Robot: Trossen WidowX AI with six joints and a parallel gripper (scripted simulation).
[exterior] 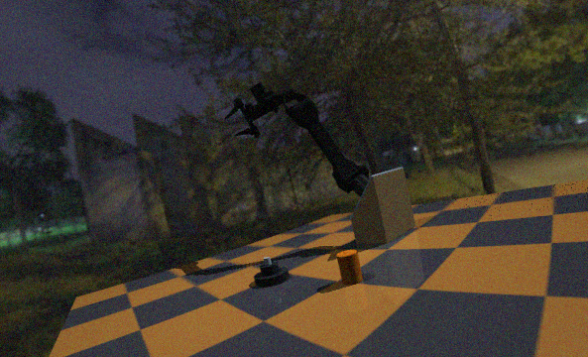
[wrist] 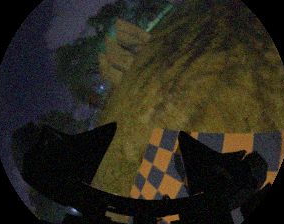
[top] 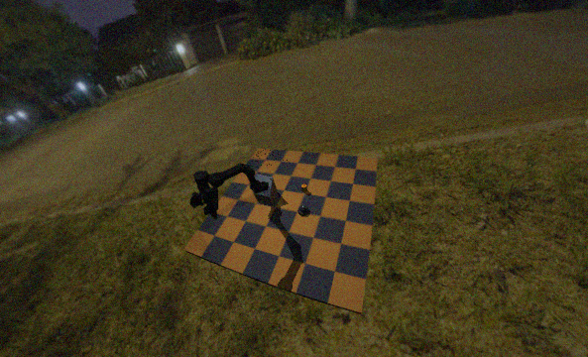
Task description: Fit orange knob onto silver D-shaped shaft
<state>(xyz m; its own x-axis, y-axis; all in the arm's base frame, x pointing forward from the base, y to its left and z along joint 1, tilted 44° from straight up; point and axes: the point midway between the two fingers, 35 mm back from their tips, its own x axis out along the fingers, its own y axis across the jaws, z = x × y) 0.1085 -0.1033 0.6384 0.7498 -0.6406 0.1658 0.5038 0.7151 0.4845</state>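
My gripper tip is 660 mm to the right of the orange knob, 470 mm above it and 170 mm short of it. Round my gripper tip: round pedestal: 480 mm below, 460 mm to the left, 230 mm ahead.
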